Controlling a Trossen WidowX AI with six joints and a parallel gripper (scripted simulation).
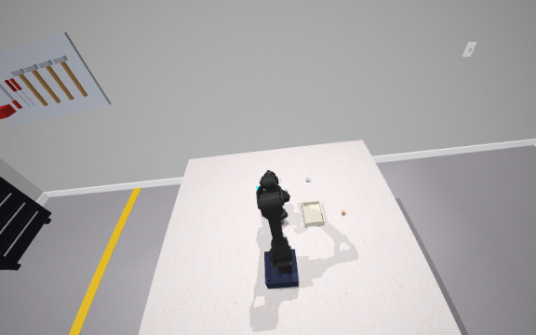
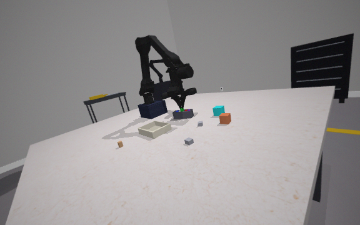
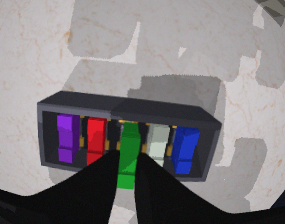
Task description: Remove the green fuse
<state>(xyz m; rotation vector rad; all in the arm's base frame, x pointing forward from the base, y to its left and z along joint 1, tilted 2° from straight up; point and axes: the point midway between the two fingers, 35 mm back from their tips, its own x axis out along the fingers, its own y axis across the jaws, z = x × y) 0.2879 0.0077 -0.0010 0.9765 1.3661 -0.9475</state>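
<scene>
Right now the tray is 1 cm behind my gripper tip, 20 cm to the right of it and 5 cm below it. The rest, counted from my gripper tip: orange cube 26 cm ahead, 2 cm to the right, 3 cm below; then green fuse 1 cm below; then cyan cube 18 cm ahead, 7 cm to the left, 3 cm below.
</scene>
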